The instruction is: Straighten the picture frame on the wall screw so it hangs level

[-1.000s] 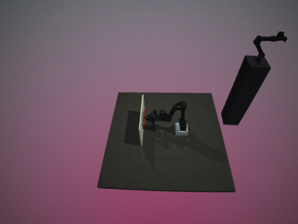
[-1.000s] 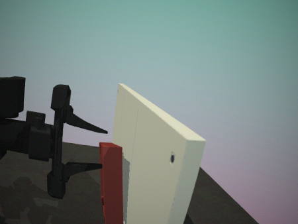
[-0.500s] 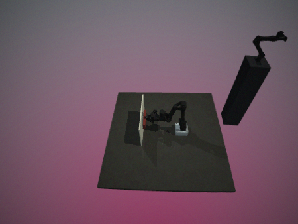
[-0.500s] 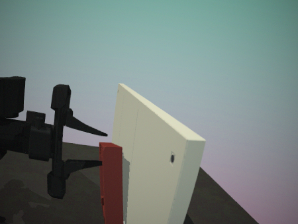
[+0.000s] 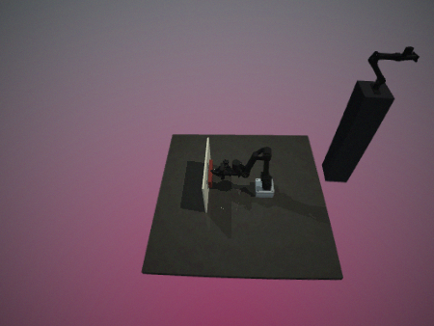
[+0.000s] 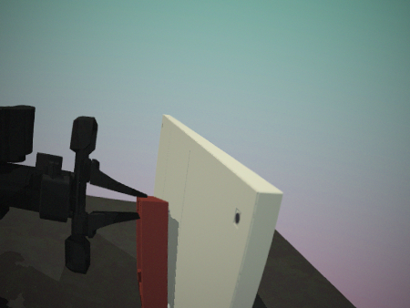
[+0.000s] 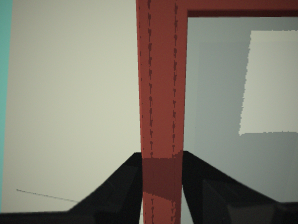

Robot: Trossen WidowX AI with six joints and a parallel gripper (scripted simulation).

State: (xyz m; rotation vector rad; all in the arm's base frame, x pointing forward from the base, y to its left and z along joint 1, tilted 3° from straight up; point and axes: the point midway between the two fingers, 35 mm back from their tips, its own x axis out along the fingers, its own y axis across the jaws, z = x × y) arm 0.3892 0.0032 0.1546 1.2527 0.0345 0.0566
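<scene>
My gripper tip is now 1 cm short of the picture frame, 2 cm to the left of it and 5 cm above it. The rest, counted from my gripper tip: cream wall panel 3 cm ahead, 2 cm to the right, 6 cm below.
</scene>
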